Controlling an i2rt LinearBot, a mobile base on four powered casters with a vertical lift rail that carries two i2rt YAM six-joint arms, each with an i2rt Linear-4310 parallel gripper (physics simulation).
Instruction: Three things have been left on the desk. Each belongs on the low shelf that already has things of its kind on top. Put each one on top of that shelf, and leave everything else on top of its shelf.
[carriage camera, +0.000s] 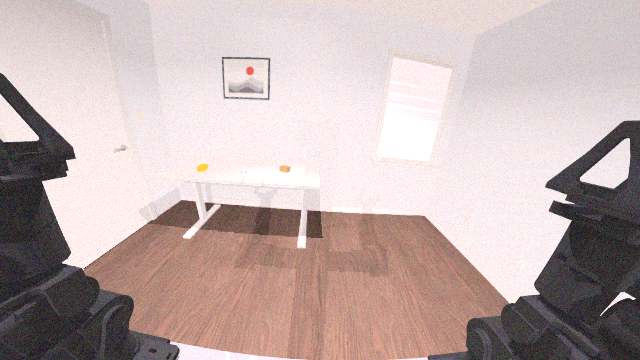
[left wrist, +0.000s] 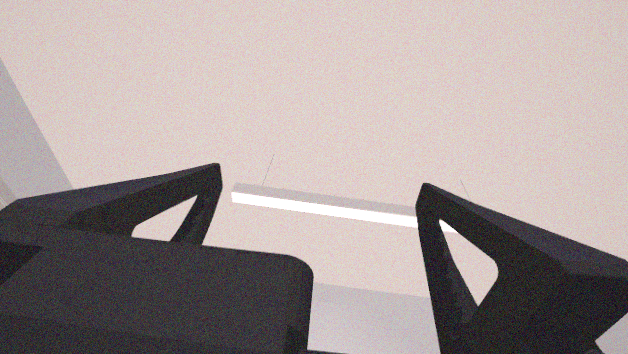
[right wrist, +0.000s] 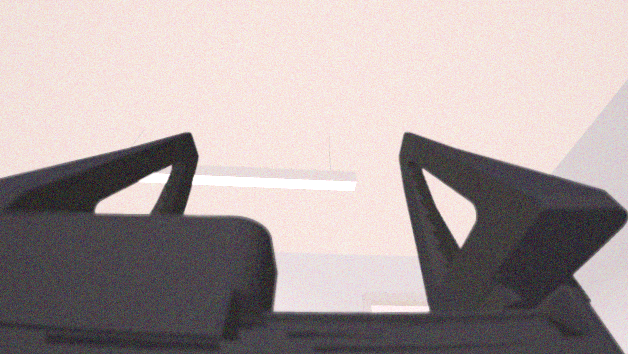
Scene:
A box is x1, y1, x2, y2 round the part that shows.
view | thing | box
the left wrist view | my left gripper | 0, 163, 627, 353
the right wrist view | my right gripper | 0, 132, 627, 353

